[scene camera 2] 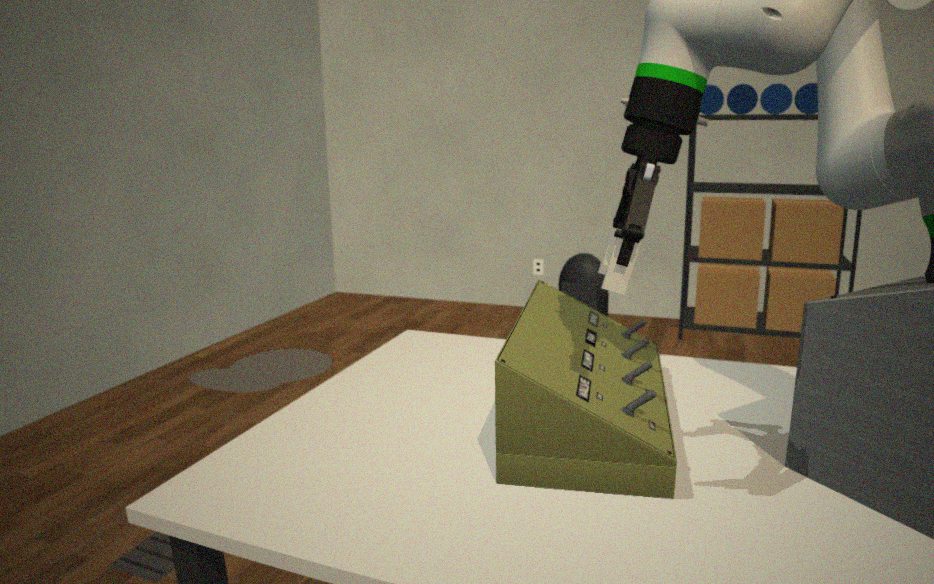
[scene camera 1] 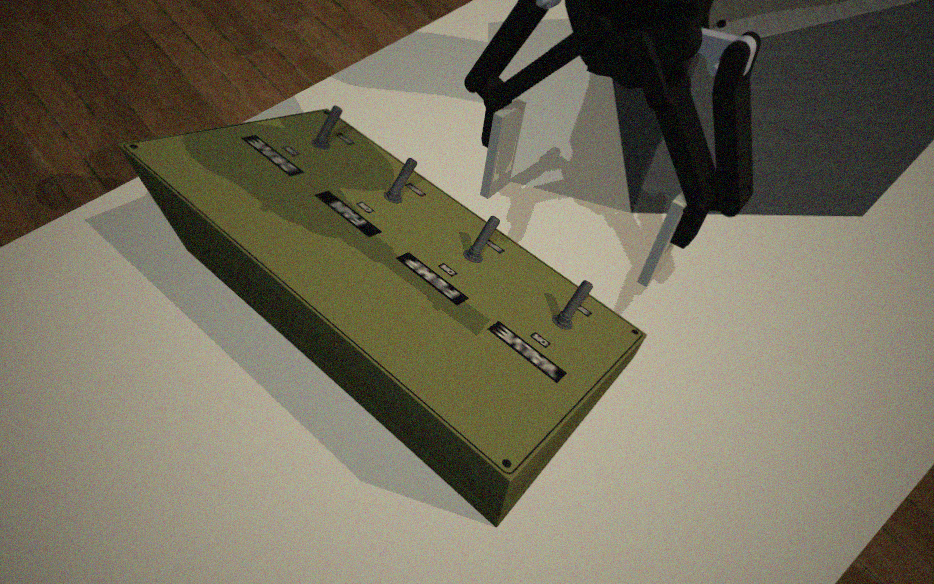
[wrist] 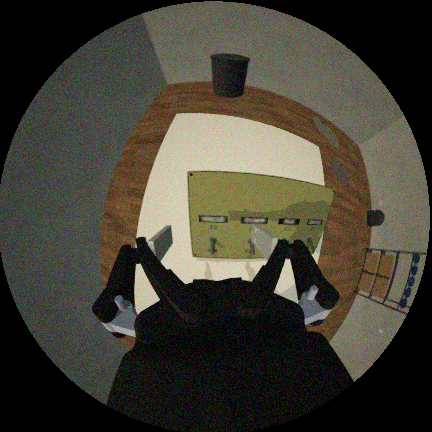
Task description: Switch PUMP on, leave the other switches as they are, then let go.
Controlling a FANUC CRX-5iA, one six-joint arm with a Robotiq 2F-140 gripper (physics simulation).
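Places are measured from the arm's base along level axes (x right, y ahead, z up), in millimetres.
Where they show: gripper, fingertip midpoint: [scene camera 2: 610, 282] [scene camera 1: 568, 229] [wrist: 211, 233].
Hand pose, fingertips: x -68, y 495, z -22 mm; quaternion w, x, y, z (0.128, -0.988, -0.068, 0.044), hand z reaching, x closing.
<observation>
After its pixels a point has its place.
A green sloped switch box [scene camera 1: 330, 289] {x 76, y 629, z -132 mm} [scene camera 2: 551, 406] {x -148, y 561, z -180 mm} [wrist: 240, 192] {x -10, y 601, z -143 mm} stands on the white table. Four grey toggle levers [scene camera 1: 571, 304] {x -68, y 452, z -191 mm} [scene camera 1: 482, 238] {x 49, y 461, z -190 mm} [scene camera 1: 400, 180] {x 168, y 472, z -192 mm} [scene camera 1: 327, 126] {x 287, y 481, z -191 mm} line its lower edge, each beside a dark name plate. The lettering is too blurred to tell which is PUMP. All four levers lean the same way, towards the low edge and away from the marks beside the plates. My gripper [scene camera 1: 566, 238] {x -68, y 495, z -22 mm} [scene camera 2: 613, 280] {x -68, y 495, z -22 mm} [wrist: 211, 233] {x -68, y 495, z -22 mm} is open and empty, above the box's low side, apart from the levers. In the wrist view its right finger partly hides the levers.
The white table [scene camera 1: 241, 482] {x 58, y 794, z -307 mm} [scene camera 2: 344, 447] {x -113, y 904, z -307 mm} [wrist: 200, 135] {x -189, y 919, z -307 mm} carries the box. A grey block [scene camera 2: 867, 399] {x -79, y 153, z -159 mm} stands on the right in scene camera 2. A shelf rack [scene camera 2: 757, 187] with boxes and a black bin [wrist: 229, 75] stand beyond the table.
</observation>
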